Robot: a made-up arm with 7 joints. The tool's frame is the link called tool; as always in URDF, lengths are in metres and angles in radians. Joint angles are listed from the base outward. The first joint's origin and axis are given. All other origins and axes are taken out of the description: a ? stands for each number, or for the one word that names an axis. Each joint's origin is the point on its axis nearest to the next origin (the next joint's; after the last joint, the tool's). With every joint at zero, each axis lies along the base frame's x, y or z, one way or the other. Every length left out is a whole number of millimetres.
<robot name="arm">
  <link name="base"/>
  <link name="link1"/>
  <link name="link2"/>
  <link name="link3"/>
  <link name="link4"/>
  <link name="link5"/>
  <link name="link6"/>
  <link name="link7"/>
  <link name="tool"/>
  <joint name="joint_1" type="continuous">
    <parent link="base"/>
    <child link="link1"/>
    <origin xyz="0 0 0.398"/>
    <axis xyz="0 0 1"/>
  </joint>
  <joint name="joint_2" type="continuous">
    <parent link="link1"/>
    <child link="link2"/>
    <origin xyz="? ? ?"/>
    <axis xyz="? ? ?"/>
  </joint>
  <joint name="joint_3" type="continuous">
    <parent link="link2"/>
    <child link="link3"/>
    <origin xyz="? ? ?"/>
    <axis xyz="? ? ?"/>
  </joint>
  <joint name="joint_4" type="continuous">
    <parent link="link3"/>
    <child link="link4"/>
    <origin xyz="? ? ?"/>
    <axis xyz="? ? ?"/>
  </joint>
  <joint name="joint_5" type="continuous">
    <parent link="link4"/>
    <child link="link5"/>
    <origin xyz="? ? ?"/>
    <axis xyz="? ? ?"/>
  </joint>
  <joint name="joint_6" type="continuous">
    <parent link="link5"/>
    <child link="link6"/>
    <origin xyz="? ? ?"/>
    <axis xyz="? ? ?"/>
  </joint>
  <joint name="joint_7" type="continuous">
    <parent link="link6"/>
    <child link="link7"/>
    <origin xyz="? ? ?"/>
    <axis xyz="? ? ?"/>
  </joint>
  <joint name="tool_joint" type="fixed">
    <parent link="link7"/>
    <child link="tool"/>
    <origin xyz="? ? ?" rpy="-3.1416 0 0"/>
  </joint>
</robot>
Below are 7 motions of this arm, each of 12 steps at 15 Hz.
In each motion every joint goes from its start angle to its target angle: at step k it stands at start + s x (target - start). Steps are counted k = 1, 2, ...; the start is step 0. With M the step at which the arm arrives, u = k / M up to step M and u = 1 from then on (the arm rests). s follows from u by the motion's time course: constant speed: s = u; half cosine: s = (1 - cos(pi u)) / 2; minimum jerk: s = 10 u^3 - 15 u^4 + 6 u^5.
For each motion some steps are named. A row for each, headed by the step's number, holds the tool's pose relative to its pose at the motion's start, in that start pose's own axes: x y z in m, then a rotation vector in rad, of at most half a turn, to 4 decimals.
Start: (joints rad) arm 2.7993 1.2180 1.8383 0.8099 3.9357 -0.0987 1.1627
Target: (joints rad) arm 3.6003 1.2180 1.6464 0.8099 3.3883 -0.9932 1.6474
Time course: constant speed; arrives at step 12
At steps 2, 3, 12:
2: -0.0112 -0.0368 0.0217 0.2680 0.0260 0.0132
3: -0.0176 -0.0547 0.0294 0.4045 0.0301 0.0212
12: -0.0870 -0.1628 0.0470 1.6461 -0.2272 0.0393

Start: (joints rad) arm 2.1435 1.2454 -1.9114 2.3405 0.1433 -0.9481 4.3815
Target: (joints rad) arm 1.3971 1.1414 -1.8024 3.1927 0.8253 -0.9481 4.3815
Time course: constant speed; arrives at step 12
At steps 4, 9, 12:
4: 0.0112 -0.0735 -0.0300 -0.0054 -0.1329 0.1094
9: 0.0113 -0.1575 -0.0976 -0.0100 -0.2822 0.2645
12: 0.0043 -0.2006 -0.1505 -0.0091 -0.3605 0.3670

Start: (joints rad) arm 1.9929 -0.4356 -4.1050 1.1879 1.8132 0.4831 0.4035
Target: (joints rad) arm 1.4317 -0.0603 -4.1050 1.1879 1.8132 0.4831 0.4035
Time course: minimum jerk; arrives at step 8
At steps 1, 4, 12:
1: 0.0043 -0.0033 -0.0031 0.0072 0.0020 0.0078
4: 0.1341 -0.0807 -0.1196 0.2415 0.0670 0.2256
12: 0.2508 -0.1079 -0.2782 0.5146 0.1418 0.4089

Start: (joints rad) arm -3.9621 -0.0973 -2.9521 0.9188 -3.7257 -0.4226 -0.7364
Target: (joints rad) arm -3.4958 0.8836 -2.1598 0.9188 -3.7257 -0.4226 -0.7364
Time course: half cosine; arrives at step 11
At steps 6, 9, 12:
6: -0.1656 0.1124 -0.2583 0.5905 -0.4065 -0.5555
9: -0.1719 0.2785 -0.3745 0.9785 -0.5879 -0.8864
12: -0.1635 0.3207 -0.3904 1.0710 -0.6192 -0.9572

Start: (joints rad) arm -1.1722 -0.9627 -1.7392 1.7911 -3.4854 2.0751 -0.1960
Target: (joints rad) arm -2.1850 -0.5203 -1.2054 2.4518 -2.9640 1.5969 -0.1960
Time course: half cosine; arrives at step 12
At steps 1, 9, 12:
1: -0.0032 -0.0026 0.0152 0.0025 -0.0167 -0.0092
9: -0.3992 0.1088 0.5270 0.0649 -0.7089 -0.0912
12: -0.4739 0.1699 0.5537 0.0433 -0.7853 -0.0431

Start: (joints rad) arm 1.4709 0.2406 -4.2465 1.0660 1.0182 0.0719 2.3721
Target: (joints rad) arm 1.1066 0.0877 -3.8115 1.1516 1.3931 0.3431 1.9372
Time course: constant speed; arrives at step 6
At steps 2, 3, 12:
2: 0.0065 0.0341 0.0072 -0.0745 0.0300 -0.0853
3: 0.0115 0.0508 0.0132 -0.1157 0.0443 -0.1266
12: 0.0321 0.0981 0.0389 -0.2543 0.0784 -0.2392

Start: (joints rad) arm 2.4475 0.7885 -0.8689 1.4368 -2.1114 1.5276 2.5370
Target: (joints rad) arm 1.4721 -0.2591 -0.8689 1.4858 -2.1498 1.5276 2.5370
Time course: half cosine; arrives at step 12
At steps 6, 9, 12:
6: -0.0242 0.3843 0.2872 -0.7008 -0.0102 -0.0200
9: 0.0652 0.7250 0.3124 -1.1798 0.1486 -0.0325
12: 0.1320 0.8522 0.2737 -1.3634 0.2556 -0.0366

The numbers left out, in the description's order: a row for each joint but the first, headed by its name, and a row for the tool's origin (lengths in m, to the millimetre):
joint_2: xyz 0 0 0, axis 0 1 0
joint_3: xyz 0 0 0.408, axis 0 0 1
joint_4: xyz 0.039 0 0, axis 0 -1 0
joint_5: xyz 0.078 0 -0.344, axis 0 0 -1
joint_6: xyz 0 0 0, axis 0 1 0
joint_7: xyz 0.088 0 -0.112, axis 0 0 -1
tool: xyz 0 0 0

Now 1 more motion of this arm.
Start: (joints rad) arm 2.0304 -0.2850 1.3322 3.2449 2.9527 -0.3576 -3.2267
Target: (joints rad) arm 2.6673 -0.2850 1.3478 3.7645 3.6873 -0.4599 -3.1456
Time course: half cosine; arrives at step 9
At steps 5, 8, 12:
5: 0.1751 0.0662 -0.0861 0.1706 0.3704 0.8055
8: 0.2477 0.1657 -0.1771 0.3286 0.6646 1.2713
12: 0.2511 0.1748 -0.1853 0.3423 0.6903 1.3050

